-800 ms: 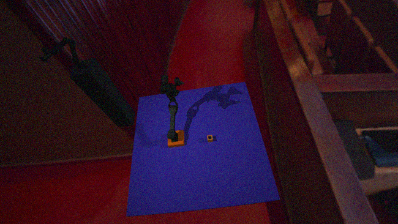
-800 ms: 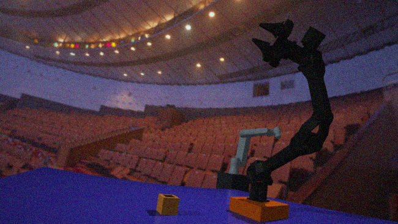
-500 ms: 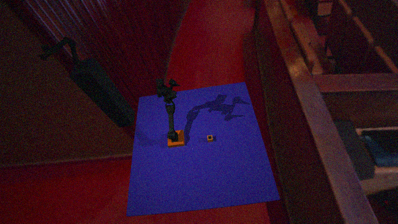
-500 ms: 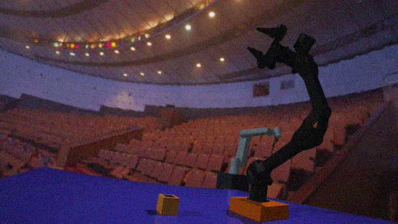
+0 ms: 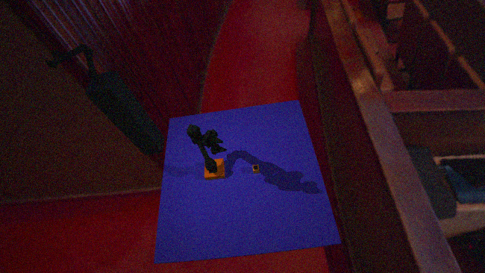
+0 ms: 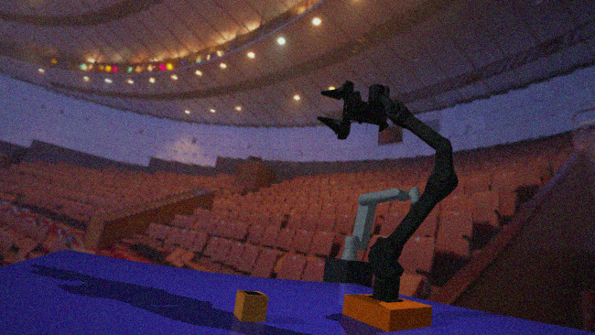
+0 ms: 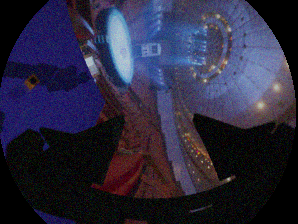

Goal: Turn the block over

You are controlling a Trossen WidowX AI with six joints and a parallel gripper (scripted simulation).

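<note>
My gripper tip is now 55 cm above the block, 16 cm short of it and 9 cm to the right of it.
</note>
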